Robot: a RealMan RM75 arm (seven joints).
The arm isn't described. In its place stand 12 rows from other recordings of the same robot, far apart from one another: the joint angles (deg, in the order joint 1, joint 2, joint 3, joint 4, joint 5, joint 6, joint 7), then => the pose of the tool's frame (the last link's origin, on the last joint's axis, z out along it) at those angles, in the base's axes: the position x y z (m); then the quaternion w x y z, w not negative.
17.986 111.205 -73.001 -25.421 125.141 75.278 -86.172 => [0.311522 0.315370 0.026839 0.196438 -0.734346 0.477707 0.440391]
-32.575 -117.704 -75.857 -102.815 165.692 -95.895 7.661 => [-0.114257 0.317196 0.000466 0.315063 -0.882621 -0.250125 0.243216]
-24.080 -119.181 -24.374 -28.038 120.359 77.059 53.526 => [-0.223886 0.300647 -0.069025 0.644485 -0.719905 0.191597 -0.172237]
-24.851 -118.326 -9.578 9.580 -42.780 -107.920 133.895 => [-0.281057 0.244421 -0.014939 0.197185 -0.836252 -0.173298 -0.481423]
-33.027 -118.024 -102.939 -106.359 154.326 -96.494 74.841 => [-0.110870 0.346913 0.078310 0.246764 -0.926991 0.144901 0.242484]
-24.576 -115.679 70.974 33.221 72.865 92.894 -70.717 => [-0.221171 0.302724 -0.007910 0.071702 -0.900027 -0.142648 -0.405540]
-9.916 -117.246 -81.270 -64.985 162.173 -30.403 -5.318 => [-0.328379 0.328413 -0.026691 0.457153 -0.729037 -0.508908 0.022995]
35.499 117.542 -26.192 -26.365 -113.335 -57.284 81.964 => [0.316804 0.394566 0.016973 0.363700 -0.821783 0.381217 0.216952]
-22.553 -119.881 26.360 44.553 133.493 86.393 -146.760 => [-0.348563 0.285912 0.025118 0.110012 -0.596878 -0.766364 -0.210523]
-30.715 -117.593 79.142 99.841 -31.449 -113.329 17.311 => [-0.153675 0.300619 0.050889 0.166834 -0.875618 -0.397001 0.218744]
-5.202 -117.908 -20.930 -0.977 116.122 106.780 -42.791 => [-0.352986 0.171034 0.028953 0.495726 -0.621608 -0.283891 -0.535972]
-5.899 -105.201 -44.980 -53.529 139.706 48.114 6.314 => [-0.289235 0.288672 -0.011032 0.541104 -0.767755 -0.192228 -0.284264]
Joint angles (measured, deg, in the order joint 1, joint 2, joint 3, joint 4, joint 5, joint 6, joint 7), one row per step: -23.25, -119.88, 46.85, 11.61, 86.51, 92.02, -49.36; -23.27, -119.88, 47.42, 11.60, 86.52, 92.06, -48.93; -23.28, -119.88, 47.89, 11.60, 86.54, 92.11, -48.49; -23.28, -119.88, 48.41, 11.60, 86.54, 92.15, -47.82; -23.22, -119.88, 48.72, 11.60, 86.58, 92.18, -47.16; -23.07, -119.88, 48.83, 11.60, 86.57, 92.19, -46.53; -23.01, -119.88, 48.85, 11.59, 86.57, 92.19, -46.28; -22.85, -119.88, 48.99, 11.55, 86.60, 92.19, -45.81; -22.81, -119.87, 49.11, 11.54, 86.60, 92.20, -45.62; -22.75, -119.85, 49.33, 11.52, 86.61, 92.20, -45.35; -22.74, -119.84, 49.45, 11.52, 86.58, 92.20, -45.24; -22.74, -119.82, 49.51, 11.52, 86.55, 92.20, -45.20
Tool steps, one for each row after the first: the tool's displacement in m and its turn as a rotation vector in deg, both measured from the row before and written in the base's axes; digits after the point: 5 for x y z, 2 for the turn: 0.00049, -0.00091, -0.00116, -0.20, 0.39, -0.58; 0.00040, -0.00082, -0.00094, -0.11, 0.36, -0.54; 0.00036, -0.00091, -0.00101, 0.01, 0.48, -0.68; -0.00006, -0.00091, -0.00066, 0.14, 0.42, -0.52; -0.00060, -0.00090, -0.00019, 0.32, 0.33, -0.28; -0.00027, -0.00035, -0.00006, 0.14, 0.12, -0.09; -0.00069, -0.00116, -0.00043, 0.14, 0.27, -0.18; -0.00015, -0.00041, -0.00019, 0.02, 0.13, -0.13; -0.00026, -0.00069, -0.00038, -0.02, 0.22, -0.20; -0.00002, -0.00018, -0.00012, 0.00, 0.09, -0.10; -0.00005, -0.00001, 0.00006, 0.01, 0.04, -0.04
